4 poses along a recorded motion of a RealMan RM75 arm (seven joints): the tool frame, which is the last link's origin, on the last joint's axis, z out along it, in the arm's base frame.
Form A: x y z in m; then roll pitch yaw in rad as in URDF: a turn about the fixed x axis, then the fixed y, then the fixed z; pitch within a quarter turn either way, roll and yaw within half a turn.
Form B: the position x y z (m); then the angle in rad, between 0 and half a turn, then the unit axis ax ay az. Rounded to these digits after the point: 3 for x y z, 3 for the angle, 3 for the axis.
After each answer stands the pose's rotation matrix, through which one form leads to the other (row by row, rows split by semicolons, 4 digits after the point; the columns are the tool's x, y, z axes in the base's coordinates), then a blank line. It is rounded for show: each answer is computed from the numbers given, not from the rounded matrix.
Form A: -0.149, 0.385, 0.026, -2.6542, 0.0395, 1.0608
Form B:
-0.149, 0.385, 0.026, 2.742, -0.856, -0.497, 0.141
0.4878 0.7621 -0.4258; 0.8721 -0.4475 0.1982; -0.0395 -0.4680 -0.8829

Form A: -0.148, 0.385, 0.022, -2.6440, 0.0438, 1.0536
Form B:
-0.148, 0.385, 0.022, 2.735, -0.858, -0.493, 0.145
0.4940 0.7535 -0.4339; 0.8684 -0.4527 0.2026; -0.0438 -0.4769 -0.8779

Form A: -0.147, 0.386, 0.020, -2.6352, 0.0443, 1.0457
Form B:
-0.147, 0.386, 0.020, 2.726, -0.860, -0.489, 0.147
0.5008 0.7459 -0.4391; 0.8644 -0.4570 0.2096; -0.0443 -0.4845 -0.8736

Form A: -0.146, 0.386, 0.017, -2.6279, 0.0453, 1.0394
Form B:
-0.146, 0.386, 0.017, 2.719, -0.861, -0.486, 0.148
0.5062 0.7396 -0.4436; 0.8612 -0.4605 0.2150; -0.0453 -0.4909 -0.8700

